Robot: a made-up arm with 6 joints. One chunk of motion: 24 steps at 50 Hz.
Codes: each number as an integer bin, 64 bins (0 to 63) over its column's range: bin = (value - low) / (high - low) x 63, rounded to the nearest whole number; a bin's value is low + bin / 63 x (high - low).
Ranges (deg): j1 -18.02..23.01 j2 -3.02..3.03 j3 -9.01..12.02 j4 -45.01..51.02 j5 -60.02..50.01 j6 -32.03..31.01
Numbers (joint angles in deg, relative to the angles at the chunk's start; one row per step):
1: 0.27 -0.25 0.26 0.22 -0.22 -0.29
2: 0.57 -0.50 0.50 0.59 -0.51 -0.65
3: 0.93 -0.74 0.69 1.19 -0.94 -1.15
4: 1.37 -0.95 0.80 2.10 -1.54 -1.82
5: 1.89 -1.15 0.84 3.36 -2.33 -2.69
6: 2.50 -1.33 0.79 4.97 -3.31 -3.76
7: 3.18 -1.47 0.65 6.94 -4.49 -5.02
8: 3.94 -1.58 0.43 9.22 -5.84 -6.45
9: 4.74 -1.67 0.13 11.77 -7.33 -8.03
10: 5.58 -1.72 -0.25 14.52 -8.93 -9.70
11: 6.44 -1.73 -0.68 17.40 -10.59 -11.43
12: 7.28 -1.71 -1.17 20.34 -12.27 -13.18
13: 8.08 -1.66 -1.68 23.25 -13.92 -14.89
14: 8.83 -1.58 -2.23 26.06 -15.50 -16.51
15: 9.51 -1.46 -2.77 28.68 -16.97 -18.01
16: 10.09 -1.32 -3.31 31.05 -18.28 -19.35
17: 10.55 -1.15 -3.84 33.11 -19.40 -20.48
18: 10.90 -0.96 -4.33 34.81 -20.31 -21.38
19: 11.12 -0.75 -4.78 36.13 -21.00 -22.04
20: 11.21 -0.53 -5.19 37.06 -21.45 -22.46
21: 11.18 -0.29 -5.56 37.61 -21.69 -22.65
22: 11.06 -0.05 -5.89 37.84 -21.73 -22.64
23: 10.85 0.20 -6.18 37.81 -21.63 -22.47
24: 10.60 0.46 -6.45 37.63 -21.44 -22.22
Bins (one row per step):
1: 28 29 28 30 34 32
2: 29 26 28 30 34 31
3: 29 24 29 30 34 31
4: 30 22 29 31 33 30
5: 31 19 30 32 33 29
6: 32 18 29 33 32 28
7: 33 16 29 34 32 27
8: 34 15 28 36 31 26
9: 35 14 27 37 30 24
10: 36 14 26 39 29 22
11: 38 13 25 41 28 21
12: 39 14 23 43 27 19
13: 40 14 22 45 26 17
14: 41 15 20 47 25 16
15: 42 16 19 48 25 14
16: 43 18 17 50 24 13
17: 44 19 15 51 23 12
18: 44 21 14 52 23 11
19: 45 24 13 53 22 10
20: 45 26 11 54 22 10
21: 45 28 10 54 22 9
22: 45 31 9 54 22 9
23: 44 34 8 54 22 10
24: 44 36 8 54 22 10

